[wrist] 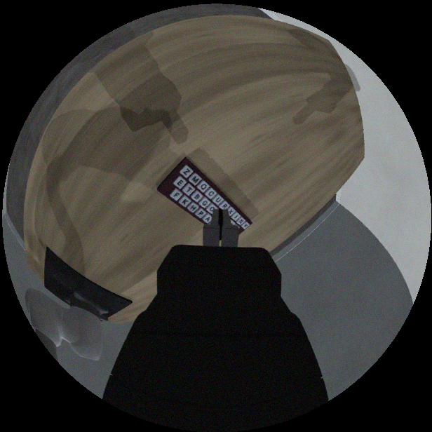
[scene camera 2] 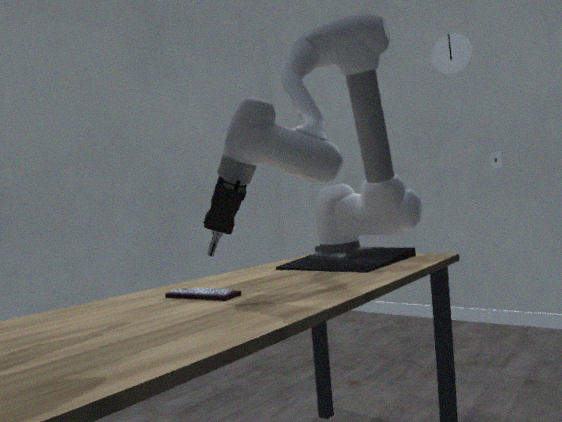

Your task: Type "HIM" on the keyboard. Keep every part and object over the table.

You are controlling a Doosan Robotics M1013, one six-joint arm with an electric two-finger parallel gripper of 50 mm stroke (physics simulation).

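Pixels of known places: gripper, fingertip midpoint: [scene camera 2: 210, 254]; arm's base, link origin: [scene camera 2: 340, 255].
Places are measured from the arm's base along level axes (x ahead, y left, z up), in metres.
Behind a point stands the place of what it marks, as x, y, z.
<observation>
The keyboard [scene camera 2: 204, 294] {0.683, 0.137, -0.011} [wrist: 172, 191] is a flat dark red slab with white letter keys, lying on the wooden table [scene camera 2: 130, 340] {0.959, 0.345, -0.025} [wrist: 240, 65]. In the wrist view its rows run down to the right. The M key [wrist: 195, 179] is second in the top row, the H key [wrist: 193, 207] is third in the bottom row, and the I key [wrist: 235, 216] is near the right end of the top row. My gripper [scene camera 2: 211, 255] {0.667, 0.158, 0.094} [wrist: 219, 218] is shut and empty. It hangs well above the keyboard, and its fingers hide some keys at the lower right in the wrist view.
The arm's base stands on a black plate [scene camera 2: 380, 257] {-0.005, 0.188, -0.005} [wrist: 70, 287] at the back right of the table in the scene view. The table's front edge [scene camera 2: 240, 350] {0.843, 0.536, -0.035} runs up to the right. Shadows of the arm fall on the table.
</observation>
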